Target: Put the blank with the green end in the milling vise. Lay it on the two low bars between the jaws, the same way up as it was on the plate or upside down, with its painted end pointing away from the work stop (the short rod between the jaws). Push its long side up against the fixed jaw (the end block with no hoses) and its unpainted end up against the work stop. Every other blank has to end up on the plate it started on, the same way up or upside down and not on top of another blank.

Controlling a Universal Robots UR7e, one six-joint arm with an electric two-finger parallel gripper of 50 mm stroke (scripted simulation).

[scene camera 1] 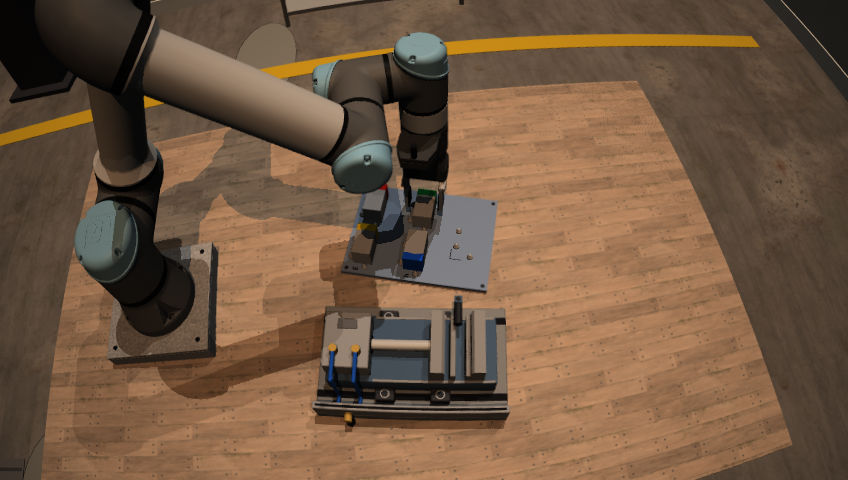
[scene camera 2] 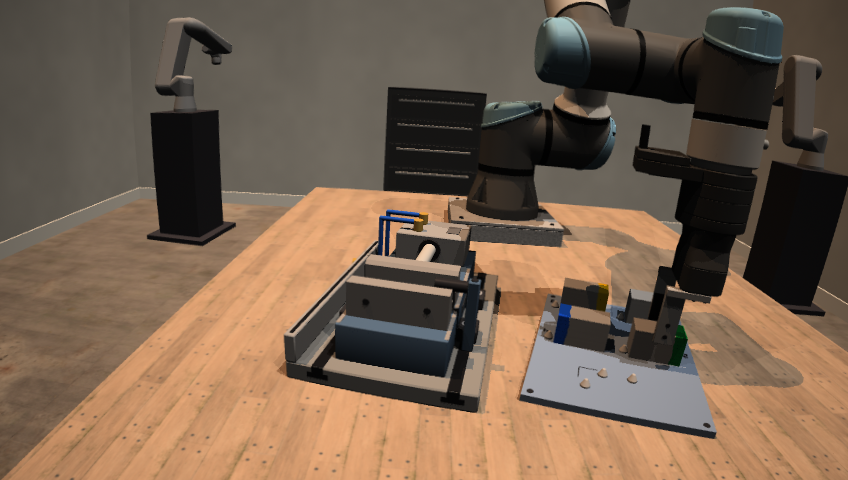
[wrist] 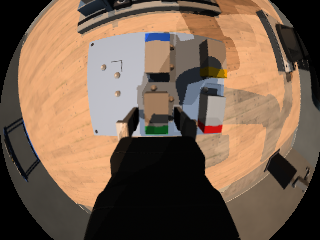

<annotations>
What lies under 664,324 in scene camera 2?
My gripper.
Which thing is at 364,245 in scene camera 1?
A yellow-ended blank.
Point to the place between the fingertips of my gripper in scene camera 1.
424,204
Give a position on a blue-ended blank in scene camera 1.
414,254
</annotations>
